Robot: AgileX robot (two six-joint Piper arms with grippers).
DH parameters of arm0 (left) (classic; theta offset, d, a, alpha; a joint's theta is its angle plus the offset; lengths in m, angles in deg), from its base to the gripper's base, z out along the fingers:
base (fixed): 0 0 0 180
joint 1: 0 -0.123 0 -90
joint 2: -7.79 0 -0.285 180
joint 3: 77.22 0 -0.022 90
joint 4: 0 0.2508 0 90
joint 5: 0 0 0.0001 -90
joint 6: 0 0.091 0 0
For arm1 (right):
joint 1: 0 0.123 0 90
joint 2: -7.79 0 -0.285 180
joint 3: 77.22 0 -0.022 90
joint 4: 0 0.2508 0 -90
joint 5: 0 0 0.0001 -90
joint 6: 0 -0.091 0 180
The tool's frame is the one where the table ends.
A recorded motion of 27 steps. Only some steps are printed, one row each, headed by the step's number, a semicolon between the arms.
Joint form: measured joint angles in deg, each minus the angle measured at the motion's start. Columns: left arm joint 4, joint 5, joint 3, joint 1, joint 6, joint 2; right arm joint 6, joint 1, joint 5, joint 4, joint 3, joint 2.
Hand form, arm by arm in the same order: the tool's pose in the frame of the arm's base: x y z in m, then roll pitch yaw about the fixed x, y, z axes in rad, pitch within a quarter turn. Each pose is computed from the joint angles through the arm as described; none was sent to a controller.
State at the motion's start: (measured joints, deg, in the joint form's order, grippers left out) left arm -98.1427 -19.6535 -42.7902 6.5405 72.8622 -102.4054; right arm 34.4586 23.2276 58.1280 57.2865 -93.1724 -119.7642
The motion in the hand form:
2: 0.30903 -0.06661 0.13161 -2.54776 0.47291 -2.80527; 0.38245 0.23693 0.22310 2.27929 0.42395 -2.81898
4: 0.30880 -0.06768 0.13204 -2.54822 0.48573 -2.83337; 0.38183 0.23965 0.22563 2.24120 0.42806 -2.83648
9: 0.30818 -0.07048 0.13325 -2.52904 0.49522 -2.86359; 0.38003 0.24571 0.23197 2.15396 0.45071 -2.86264
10: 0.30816 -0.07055 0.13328 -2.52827 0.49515 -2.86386; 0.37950 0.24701 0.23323 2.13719 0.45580 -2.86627
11: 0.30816 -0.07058 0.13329 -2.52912 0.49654 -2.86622; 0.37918 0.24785 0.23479 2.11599 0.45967 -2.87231
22: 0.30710 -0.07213 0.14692 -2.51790 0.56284 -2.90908; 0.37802 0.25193 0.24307 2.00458 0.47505 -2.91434
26: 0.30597 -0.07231 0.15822 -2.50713 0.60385 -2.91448; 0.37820 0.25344 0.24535 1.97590 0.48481 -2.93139
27: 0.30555 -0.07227 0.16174 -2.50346 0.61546 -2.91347; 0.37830 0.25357 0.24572 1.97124 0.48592 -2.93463
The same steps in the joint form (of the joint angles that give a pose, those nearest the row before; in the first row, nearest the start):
2: -0.01 -0.40 0.00 0.00 1.47 0.00; 1.03 0.00 0.22 2.36 0.00 0.00
4: 0.00 -1.14 0.00 0.00 3.06 0.00; 1.75 0.14 0.45 4.65 0.00 0.00
9: -0.09 -3.10 0.00 0.00 4.71 0.00; 4.61 0.45 1.38 10.04 0.00 0.00
10: -0.09 -3.15 0.00 0.00 4.72 0.00; 5.23 0.54 1.61 11.06 0.00 0.00
11: -0.09 -3.16 0.00 0.00 4.86 0.00; 5.86 0.54 2.00 12.29 0.00 0.00
22: -0.23 -4.33 0.00 0.00 8.00 2.34; 8.67 0.58 3.77 18.58 0.00 0.00
26: -0.23 -4.54 0.00 0.00 8.76 4.39; 9.64 0.68 3.77 20.38 0.00 0.00
27: -0.23 -4.54 0.00 0.00 8.86 5.04; 9.77 0.67 3.77 20.66 0.00 0.00

